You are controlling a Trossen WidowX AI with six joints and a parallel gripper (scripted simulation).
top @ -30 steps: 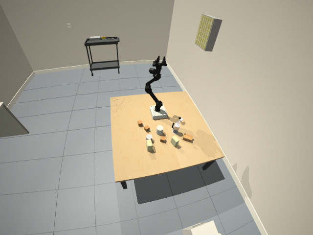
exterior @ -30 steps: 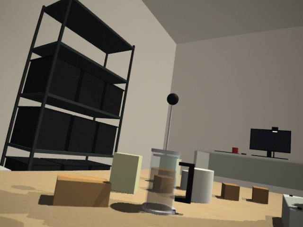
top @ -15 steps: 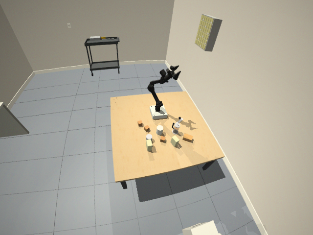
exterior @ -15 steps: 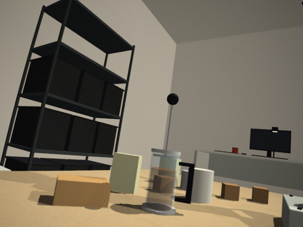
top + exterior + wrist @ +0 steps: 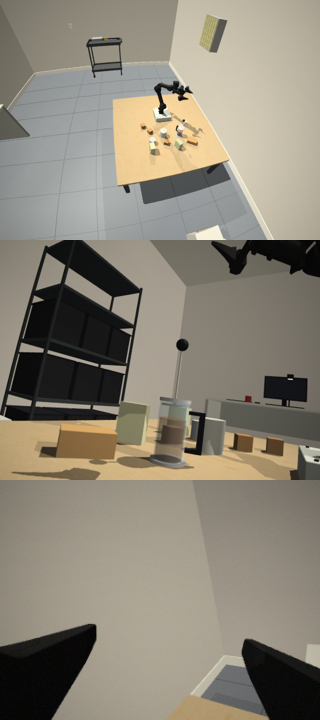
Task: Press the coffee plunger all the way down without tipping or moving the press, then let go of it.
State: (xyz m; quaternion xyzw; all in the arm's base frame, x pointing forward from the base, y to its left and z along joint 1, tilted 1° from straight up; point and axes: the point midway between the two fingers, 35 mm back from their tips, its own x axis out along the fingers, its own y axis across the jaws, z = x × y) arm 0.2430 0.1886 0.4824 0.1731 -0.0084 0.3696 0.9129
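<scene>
Now: the glass coffee press 7 cm ahead of my gripper tip, 4 cm to the right of it and 41 cm below it. Also, from my gripper tip: orange box 20 cm ahead, 10 cm to the left, 52 cm below.
</scene>
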